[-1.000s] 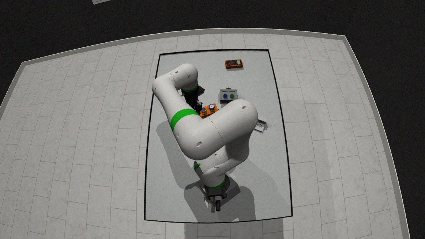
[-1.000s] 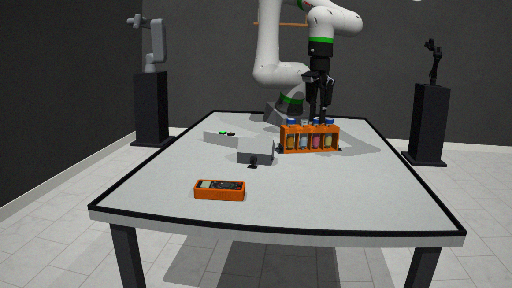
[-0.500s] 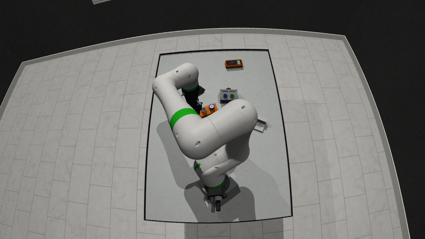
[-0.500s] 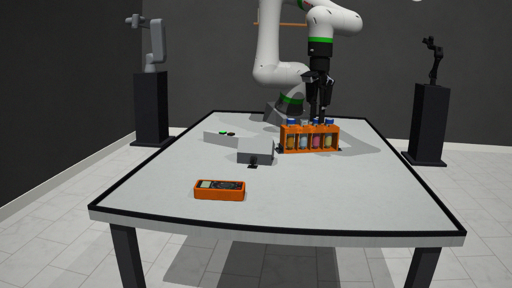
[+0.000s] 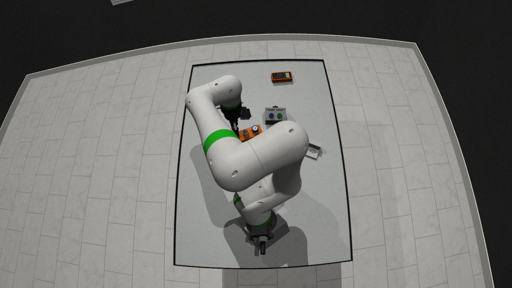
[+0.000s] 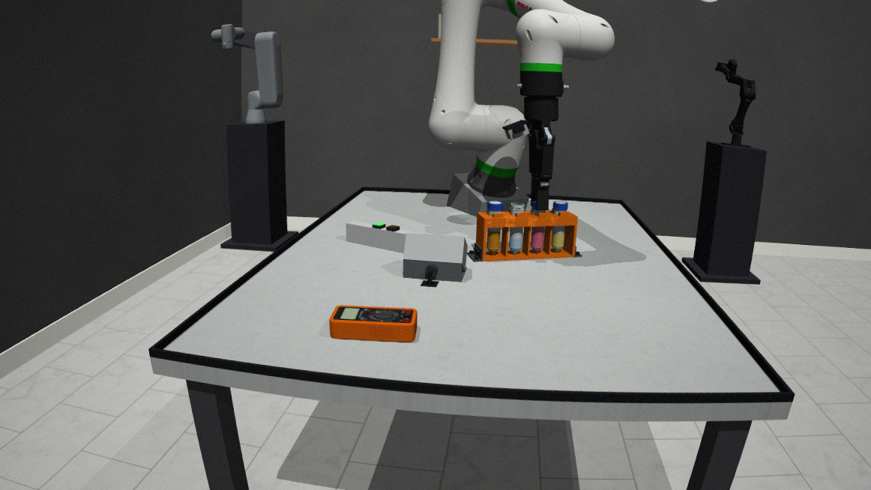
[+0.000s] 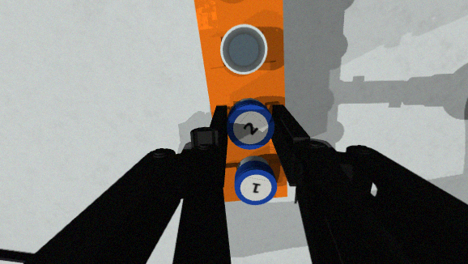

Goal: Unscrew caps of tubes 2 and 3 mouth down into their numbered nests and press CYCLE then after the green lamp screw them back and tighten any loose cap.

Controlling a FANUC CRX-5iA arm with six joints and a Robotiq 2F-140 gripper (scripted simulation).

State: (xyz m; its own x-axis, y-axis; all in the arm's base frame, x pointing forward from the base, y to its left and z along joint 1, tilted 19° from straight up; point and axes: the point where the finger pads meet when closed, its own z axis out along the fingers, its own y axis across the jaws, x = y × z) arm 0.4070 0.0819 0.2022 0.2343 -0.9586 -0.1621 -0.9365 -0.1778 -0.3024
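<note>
Now: the cap 2 30 mm below my hand. The rest, counted from my hand: blue key: 140 mm ahead, 180 mm to the right, 80 mm below; then cap 1: 20 mm behind, 50 mm to the left, 30 mm below; then cap 4: 30 mm ahead, 100 mm to the right, 30 mm below.
</note>
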